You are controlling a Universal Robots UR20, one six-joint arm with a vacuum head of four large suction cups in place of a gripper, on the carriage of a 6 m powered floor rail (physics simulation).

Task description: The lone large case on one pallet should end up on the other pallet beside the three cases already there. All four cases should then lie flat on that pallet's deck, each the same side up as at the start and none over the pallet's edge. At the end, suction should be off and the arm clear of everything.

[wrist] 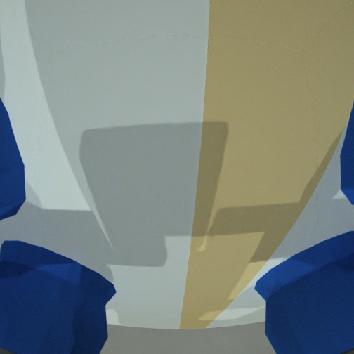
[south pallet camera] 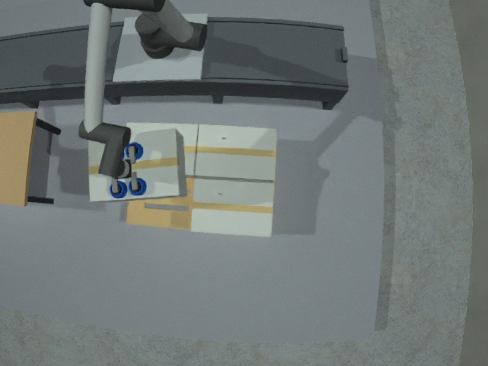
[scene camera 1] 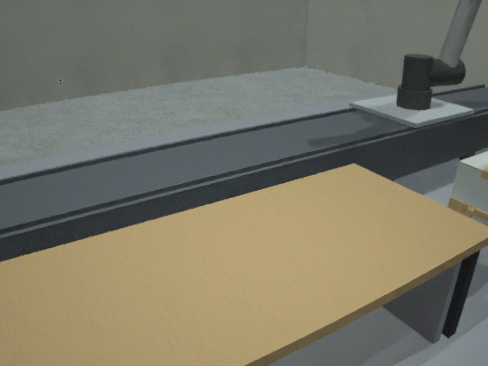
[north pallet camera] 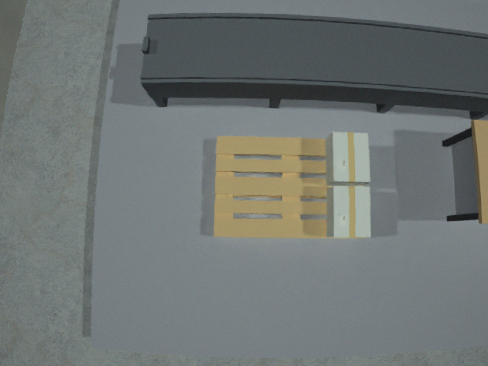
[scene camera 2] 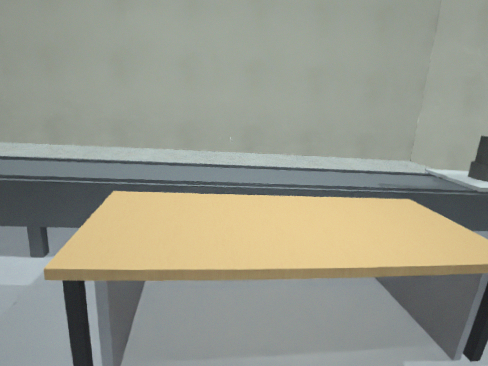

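Seen in the pictures: arm's base, link origin: point(south pallet camera: 159, 45) point(scene camera 1: 412, 105) point(scene camera 2: 483, 178).
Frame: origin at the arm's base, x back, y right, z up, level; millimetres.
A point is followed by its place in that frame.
My suction head point(south pallet camera: 126, 171) @(z 365, x -1034, y -8 mm) point(wrist: 180, 227) is shut on the large white case point(south pallet camera: 157, 145) @(z 394, x -882, y -187 mm) point(wrist: 140, 90), which has a tan tape stripe. The case hangs about level above the south pallet point(south pallet camera: 160, 220) @(z -427, x -1335, y -29 mm) in the south pallet camera view, turned slightly. From above it overlaps the left part of that pallet and sticks out past its left side. Three white cases lie on the pallet: one at the upper right point(south pallet camera: 235, 165) @(z -177, x -901, y -628 mm), one at the lower right point(south pallet camera: 232, 222) @(z -177, x -1312, y -624 mm), and one at the upper left point(south pallet camera: 189, 135) @(z -176, x -687, y -275 mm), partly hidden by the held case. Bare slats show at the lower left.
The north pallet point(north pallet camera: 270, 186) @(z -427, x -1000, y 4456 mm) bears two smaller white cases point(north pallet camera: 341, 150) @(z -190, x -753, y 3946 mm) point(north pallet camera: 341, 222) @(z -201, x -1283, y 3953 mm) at its right end. The rail point(scene camera 1: 210, 155) point(north pallet camera: 300, 50) point(south pallet camera: 280, 55) runs behind, with the carriage point(scene camera 1: 445, 111) @(z 0, x -220, y -90 mm) point(south pallet camera: 190, 67) @(z 1, x -201, y -265 mm) on it. A wooden table point(scene camera 1: 250, 240) @(z -40, x -826, y 1911 mm) point(scene camera 2: 260, 230) @(z -40, x -994, y 2158 mm) point(south pallet camera: 15, 160) @(z -40, x -927, y 1234 mm) stands left of the south pallet.
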